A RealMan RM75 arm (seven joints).
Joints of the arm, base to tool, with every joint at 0 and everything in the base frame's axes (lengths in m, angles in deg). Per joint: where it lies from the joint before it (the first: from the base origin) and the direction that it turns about. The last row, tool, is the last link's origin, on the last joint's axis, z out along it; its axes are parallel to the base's.
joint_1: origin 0 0 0.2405 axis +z
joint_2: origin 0 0 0 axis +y
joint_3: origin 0 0 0.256 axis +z
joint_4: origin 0 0 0 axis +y
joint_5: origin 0 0 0.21 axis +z
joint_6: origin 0 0 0 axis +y
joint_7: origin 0 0 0.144 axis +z
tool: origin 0 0 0
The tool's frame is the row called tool.
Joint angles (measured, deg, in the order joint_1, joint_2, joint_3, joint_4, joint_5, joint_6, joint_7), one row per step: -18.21 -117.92 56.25 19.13 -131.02 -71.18 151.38; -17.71 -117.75 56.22 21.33 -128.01 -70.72 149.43; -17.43 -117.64 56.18 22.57 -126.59 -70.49 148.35; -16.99 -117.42 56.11 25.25 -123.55 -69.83 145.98; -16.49 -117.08 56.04 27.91 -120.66 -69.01 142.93; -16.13 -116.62 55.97 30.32 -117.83 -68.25 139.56
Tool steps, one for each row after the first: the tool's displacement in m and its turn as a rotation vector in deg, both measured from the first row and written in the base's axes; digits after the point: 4 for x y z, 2 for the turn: 0.0019 0.0008 0.0014 -1.77 1.08 -0.99; 0.0027 0.0013 0.0030 -2.52 1.60 -1.44; 0.0050 0.0034 0.0063 -4.13 2.80 -2.28; 0.0058 0.0052 0.0109 -5.78 3.58 -2.49; 0.0062 0.0073 0.0158 -7.53 4.13 -2.42
